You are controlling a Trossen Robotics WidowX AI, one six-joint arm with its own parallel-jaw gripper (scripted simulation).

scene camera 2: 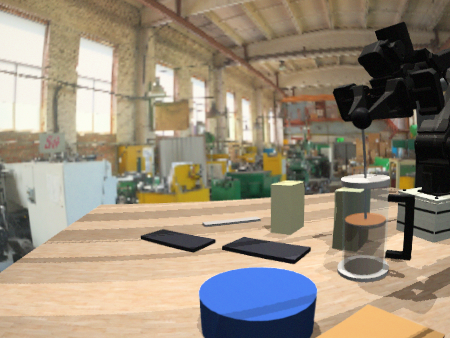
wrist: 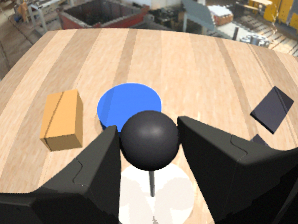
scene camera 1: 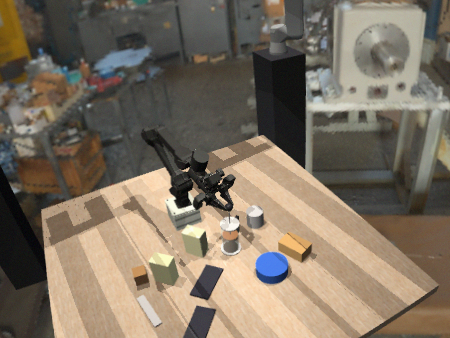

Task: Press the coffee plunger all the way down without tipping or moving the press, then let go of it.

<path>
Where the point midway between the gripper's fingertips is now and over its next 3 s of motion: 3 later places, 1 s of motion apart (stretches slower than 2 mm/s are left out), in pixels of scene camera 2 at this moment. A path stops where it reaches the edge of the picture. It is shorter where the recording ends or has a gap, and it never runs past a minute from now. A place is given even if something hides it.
My gripper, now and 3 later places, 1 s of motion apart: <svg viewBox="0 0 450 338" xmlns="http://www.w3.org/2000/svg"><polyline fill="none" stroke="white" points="359,117 354,148 351,154 363,105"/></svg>
</path>
